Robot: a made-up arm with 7 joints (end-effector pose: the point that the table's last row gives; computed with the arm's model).
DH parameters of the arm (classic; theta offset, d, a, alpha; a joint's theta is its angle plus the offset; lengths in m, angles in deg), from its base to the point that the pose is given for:
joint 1: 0 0.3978 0 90
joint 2: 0 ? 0 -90
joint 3: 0 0.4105 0.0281 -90
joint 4: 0 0.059 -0.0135 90
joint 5: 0 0.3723 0 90
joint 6: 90 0.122 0.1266 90
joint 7: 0 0.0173 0 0
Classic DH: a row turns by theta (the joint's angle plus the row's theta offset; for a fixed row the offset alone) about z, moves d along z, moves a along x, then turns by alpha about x.
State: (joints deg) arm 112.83 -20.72 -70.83 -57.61 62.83 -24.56 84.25
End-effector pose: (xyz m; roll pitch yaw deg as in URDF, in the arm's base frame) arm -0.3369 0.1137 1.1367 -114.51 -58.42 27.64
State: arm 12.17 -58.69 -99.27 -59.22 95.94 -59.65 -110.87
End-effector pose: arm 0.6667 0.3519 0.5673 -125.80 8.69 170.47
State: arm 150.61 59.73 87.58 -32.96 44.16 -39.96 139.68
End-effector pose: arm 0.7472 -0.2488 0.8007 -129.28 -29.32 175.51
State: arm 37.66 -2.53 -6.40 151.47 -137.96 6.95 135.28
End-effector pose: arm 0.2529 0.2722 0.3989 64.14 -60.03 101.19
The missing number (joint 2, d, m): 0.0473
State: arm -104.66 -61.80 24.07 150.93 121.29 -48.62 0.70
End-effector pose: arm 0.2123 -0.1133 0.3065 42.86 28.58 -2.17
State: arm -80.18 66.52 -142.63 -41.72 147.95 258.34 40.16
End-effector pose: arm -0.1624 0.4223 0.9391 179.11 -29.08 -131.28
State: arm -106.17 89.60 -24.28 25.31 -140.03 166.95 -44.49
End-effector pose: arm 0.2647 0.6130 0.5543 -16.29 -1.00 -135.27
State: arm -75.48 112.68 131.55 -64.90 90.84 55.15 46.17
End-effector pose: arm -0.4586 0.6527 0.3576 -93.97 -5.48 84.96
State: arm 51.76 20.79 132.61 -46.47 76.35 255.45 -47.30
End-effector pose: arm 0.0037 -0.3671 1.0699 170.00 39.63 -53.83
